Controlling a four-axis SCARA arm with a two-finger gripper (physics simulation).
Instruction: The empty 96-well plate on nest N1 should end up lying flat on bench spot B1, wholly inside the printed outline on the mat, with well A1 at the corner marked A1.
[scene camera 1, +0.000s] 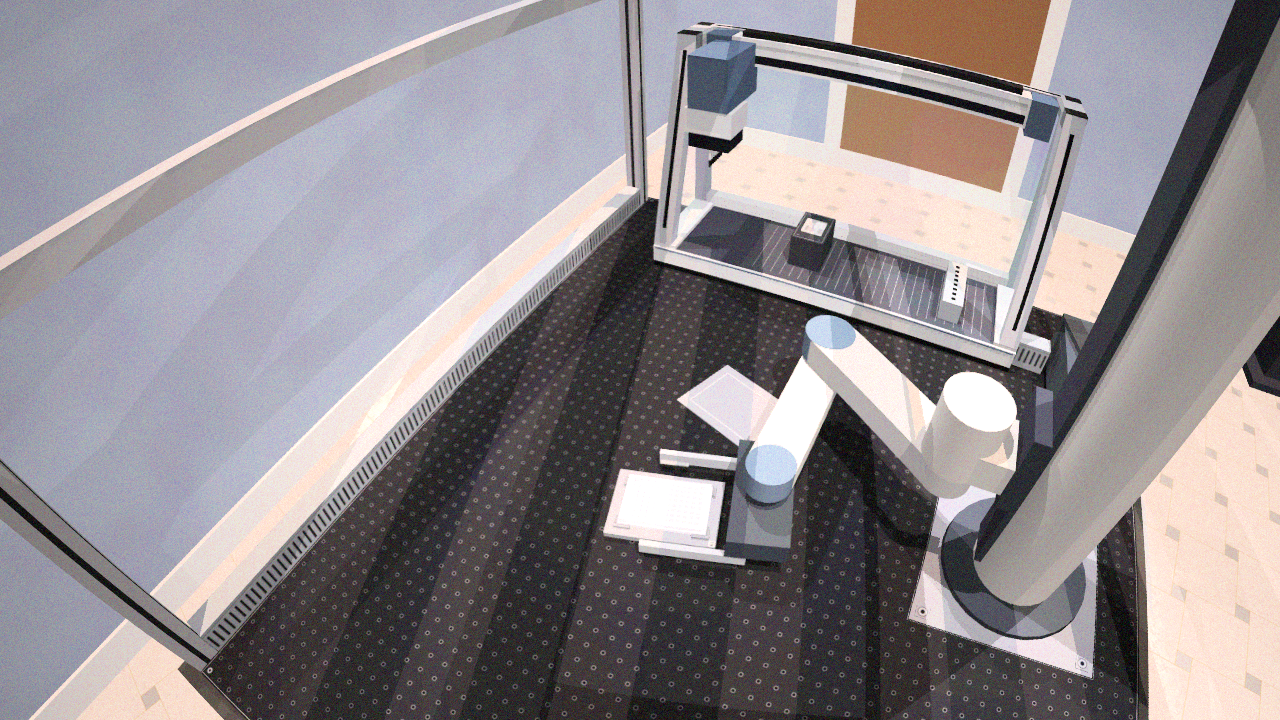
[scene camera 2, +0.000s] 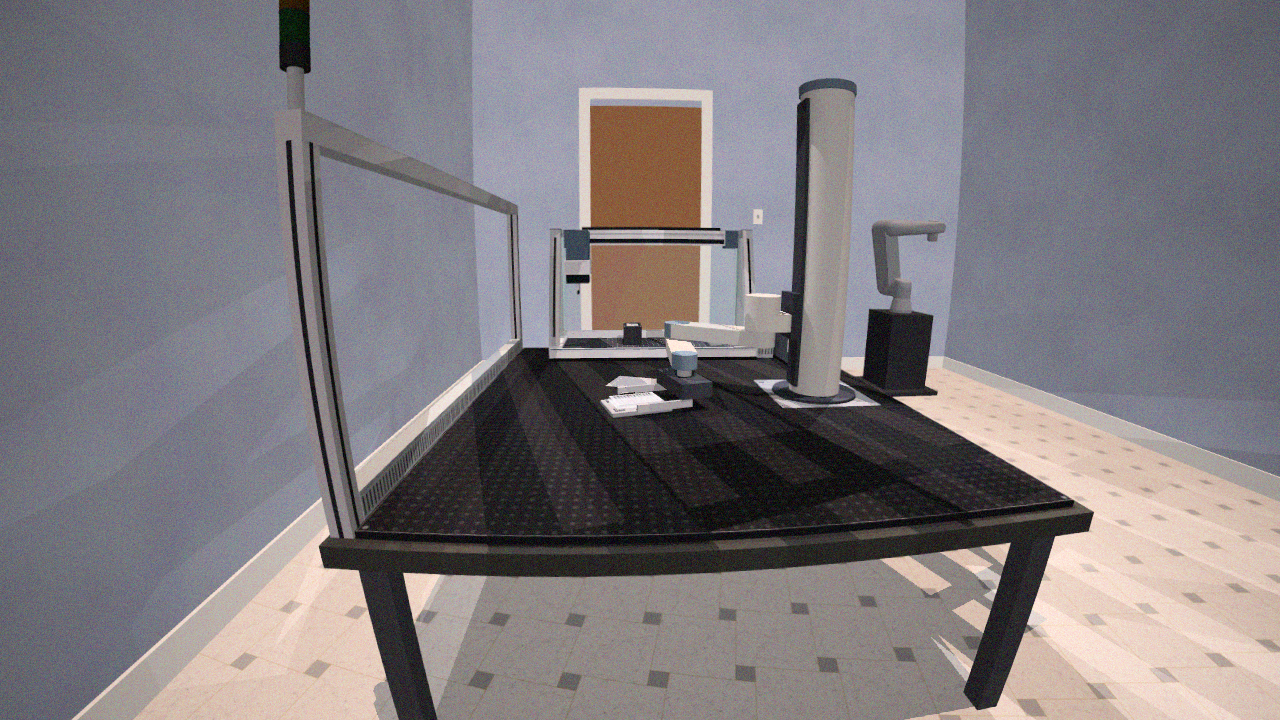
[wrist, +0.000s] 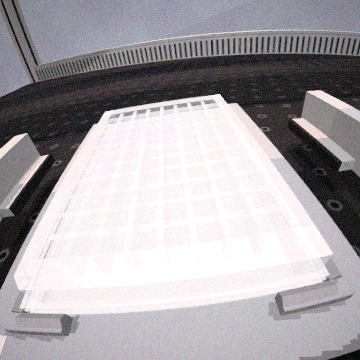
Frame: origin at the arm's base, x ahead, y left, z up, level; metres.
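Where they show: gripper, fingertip midpoint: (scene camera 1: 650, 498) (scene camera 2: 627, 399) (wrist: 165, 124); arm's base, link origin: (scene camera 1: 1010, 568) (scene camera 2: 812, 395).
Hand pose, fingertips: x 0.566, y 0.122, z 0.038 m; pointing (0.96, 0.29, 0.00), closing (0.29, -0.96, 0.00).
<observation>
Each offset is from my fingertips to the centre of the thing. "spot": to the spot under its first point.
The clear white 96-well plate {dx -0.023, dy -0.004, dz -0.006 m} (scene camera 1: 666, 504) (scene camera 2: 629, 402) (wrist: 170, 200) lies flat in nest N1 {dx -0.023, dy -0.004, dz -0.017 m} (scene camera 1: 612, 526) (wrist: 190, 332), a pale block with raised corner clips. My gripper (scene camera 1: 651, 502) (wrist: 165, 124) is open and low at the nest. One finger is beyond each long side of the plate, with a gap on both sides in the wrist view. Bench spot B1 {spot: dx -0.019, dy -0.251, dz -0.024 m} (scene camera 1: 727, 402) (scene camera 2: 633, 382) is a pale sheet with a printed outline, behind the nest. The gripper and forearm hide part of it in scene camera 1. Its A1 mark is too small to read.
A gantry frame (scene camera 1: 742, 282) with a dark box {spot: dx -0.043, dy -0.638, dz +0.092 m} (scene camera 1: 810, 241) and a white slotted rack {spot: dx -0.361, dy -0.652, dz +0.068 m} (scene camera 1: 954, 291) on its deck stands at the back. My arm's column (scene camera 1: 1118, 376) (scene camera 2: 827, 241) stands on the right. A framed clear panel runs along the left edge.
</observation>
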